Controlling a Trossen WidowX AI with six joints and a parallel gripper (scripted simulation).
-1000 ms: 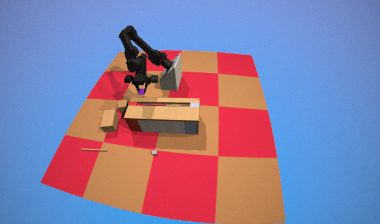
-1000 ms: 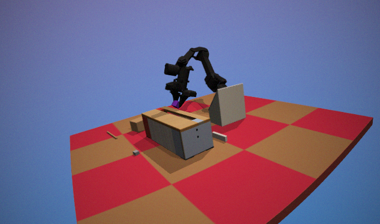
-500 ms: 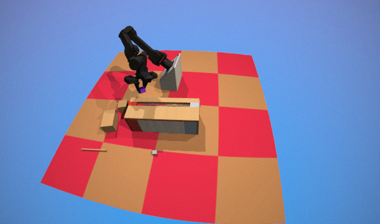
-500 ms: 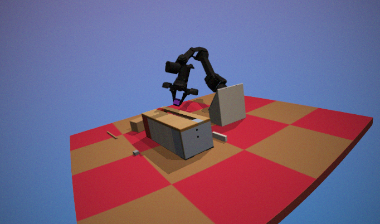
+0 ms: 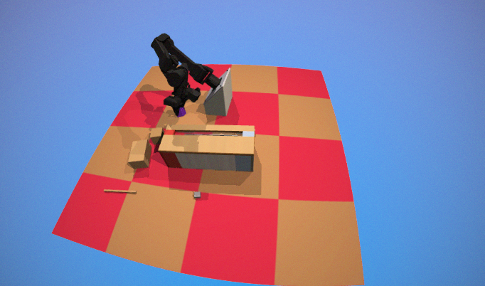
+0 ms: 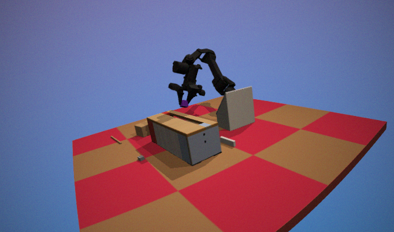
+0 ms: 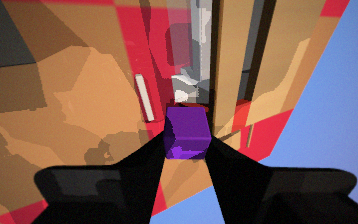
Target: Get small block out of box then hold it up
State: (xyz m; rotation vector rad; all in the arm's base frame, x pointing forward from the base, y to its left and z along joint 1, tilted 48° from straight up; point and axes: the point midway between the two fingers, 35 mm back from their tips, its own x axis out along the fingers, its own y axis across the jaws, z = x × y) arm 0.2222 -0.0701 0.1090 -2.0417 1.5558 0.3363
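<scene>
My gripper tip is 1 cm to the right of the purple block and 1 cm below it. Also, from my gripper tip: thin stick 35 cm ahead, 24 cm to the right, 14 cm below; then box 7 cm ahead, 15 cm to the left, 8 cm below; then tan block 16 cm ahead, 19 cm to the right, 12 cm below.
</scene>
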